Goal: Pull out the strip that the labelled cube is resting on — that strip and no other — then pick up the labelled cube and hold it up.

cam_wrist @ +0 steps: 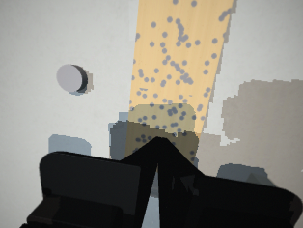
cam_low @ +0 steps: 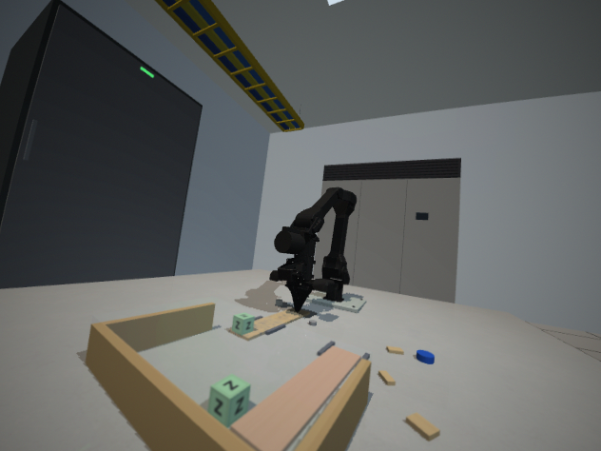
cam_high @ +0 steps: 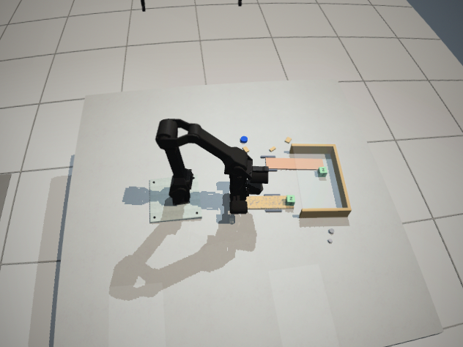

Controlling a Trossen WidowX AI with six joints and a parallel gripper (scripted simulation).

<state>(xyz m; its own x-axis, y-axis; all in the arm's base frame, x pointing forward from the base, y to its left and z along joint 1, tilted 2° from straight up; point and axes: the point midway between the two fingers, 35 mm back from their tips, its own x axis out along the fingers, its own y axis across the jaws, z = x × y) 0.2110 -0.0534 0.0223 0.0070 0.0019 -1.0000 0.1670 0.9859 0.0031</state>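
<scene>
Right now my gripper tip is 40 mm past the white bit and 80 mm to the left of it. Round my gripper tip: blue disc 90 mm ahead, 300 mm to the left.
</scene>
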